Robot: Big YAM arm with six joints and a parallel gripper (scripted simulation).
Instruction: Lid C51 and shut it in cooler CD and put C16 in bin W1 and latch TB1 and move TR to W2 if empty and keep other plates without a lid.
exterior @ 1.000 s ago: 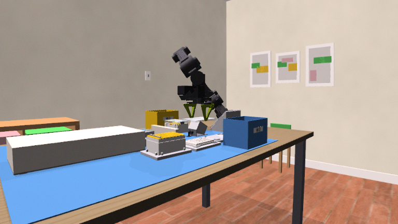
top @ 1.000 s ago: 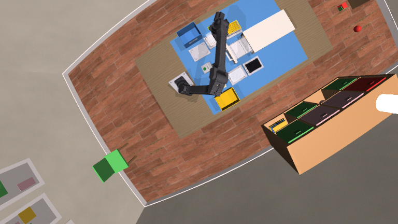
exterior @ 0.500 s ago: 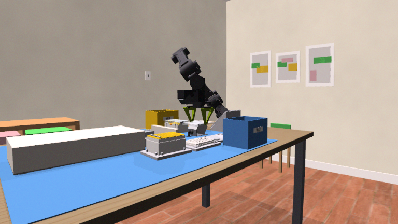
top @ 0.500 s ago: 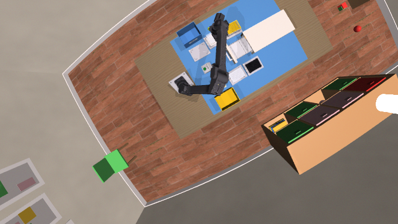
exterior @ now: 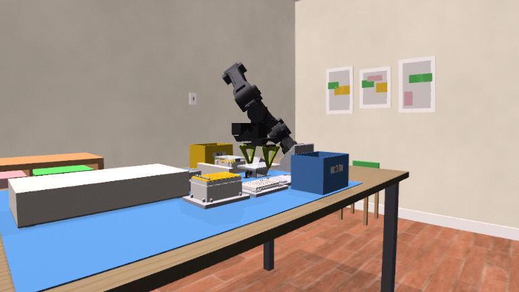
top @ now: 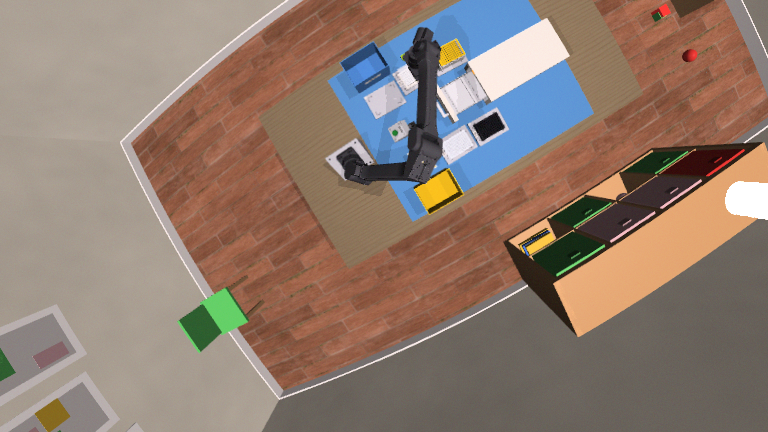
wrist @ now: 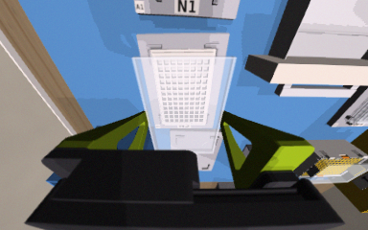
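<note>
My hand is 70 mm above the white plate. The rest, counted from my hand: tip rack TR (170 mm ahead, 20 mm to the right, 30 mm below); then nest label N1 (100 mm ahead, 10 mm to the right, 80 mm below); then plate lid (right at my hand).
</note>
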